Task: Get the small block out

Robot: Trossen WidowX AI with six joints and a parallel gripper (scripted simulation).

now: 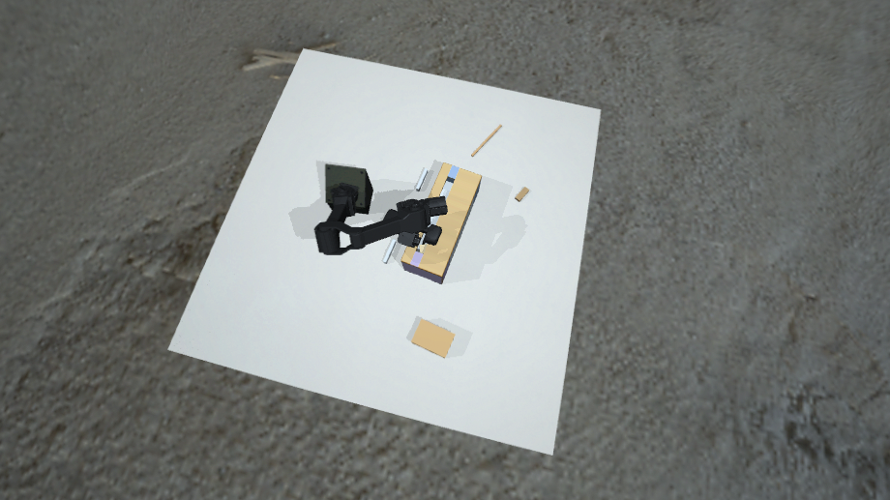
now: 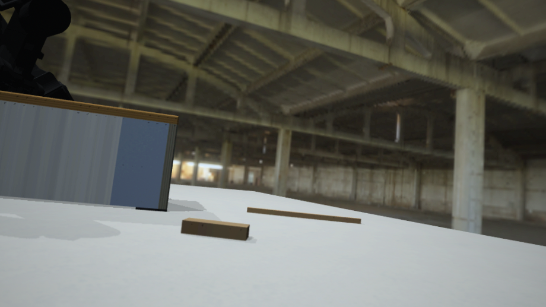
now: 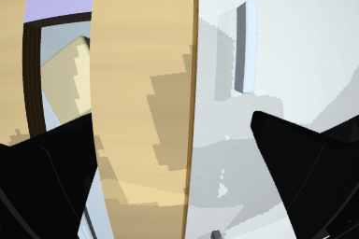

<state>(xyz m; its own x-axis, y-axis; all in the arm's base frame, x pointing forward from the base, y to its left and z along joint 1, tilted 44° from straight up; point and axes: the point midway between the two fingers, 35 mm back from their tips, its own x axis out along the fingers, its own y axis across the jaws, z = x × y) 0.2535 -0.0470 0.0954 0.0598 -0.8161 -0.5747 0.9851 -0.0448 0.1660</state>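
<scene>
Now: the pale yellow block 50 mm ahead of my gripper tip and 30 mm to the right of it. Also, from my gripper tip: flat tan plate 300 mm to the right, 140 mm ahead, 60 mm below; then small brown piece 350 mm ahead, 290 mm to the left, 80 mm below; then long box 90 mm to the left, 50 mm ahead, 30 mm below.
</scene>
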